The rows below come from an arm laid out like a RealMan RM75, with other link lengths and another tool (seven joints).
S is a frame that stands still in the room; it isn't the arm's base.
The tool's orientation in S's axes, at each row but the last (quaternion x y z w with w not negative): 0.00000 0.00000 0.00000 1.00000; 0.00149 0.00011 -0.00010 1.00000; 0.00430 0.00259 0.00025 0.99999; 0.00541 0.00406 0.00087 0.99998; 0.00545 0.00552 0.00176 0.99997; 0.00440 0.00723 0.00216 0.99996; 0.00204 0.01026 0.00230 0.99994; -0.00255 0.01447 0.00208 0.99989; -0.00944 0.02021 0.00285 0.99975; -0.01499 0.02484 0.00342 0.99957
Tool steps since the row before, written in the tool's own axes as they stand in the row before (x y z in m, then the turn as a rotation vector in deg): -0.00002 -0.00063 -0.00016 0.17 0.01 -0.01; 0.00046 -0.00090 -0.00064 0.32 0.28 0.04; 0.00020 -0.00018 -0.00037 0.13 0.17 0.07; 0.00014 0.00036 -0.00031 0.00 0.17 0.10; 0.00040 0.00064 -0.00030 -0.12 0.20 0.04; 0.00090 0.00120 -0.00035 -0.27 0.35 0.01; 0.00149 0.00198 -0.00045 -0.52 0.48 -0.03; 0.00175 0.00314 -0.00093 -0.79 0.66 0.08; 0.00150 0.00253 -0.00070 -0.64 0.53 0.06; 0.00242 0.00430 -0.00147 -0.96 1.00 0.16
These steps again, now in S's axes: -0.00002 -0.00063 -0.00016 0.17 0.01 -0.01; 0.00046 -0.00090 -0.00064 0.32 0.28 0.04; 0.00020 -0.00018 -0.00037 0.13 0.17 0.07; 0.00014 0.00036 -0.00031 0.00 0.17 0.10; 0.00039 0.00064 -0.00030 -0.12 0.20 0.04; 0.00089 0.00121 -0.00035 -0.27 0.35 0.02; 0.00147 0.00199 -0.00047 -0.52 0.48 -0.02; 0.00171 0.00314 -0.00100 -0.79 0.66 0.10; 0.00146 0.00252 -0.00081 -0.64 0.53 0.08; 0.00231 0.00427 -0.00172 -0.96 1.00 0.18
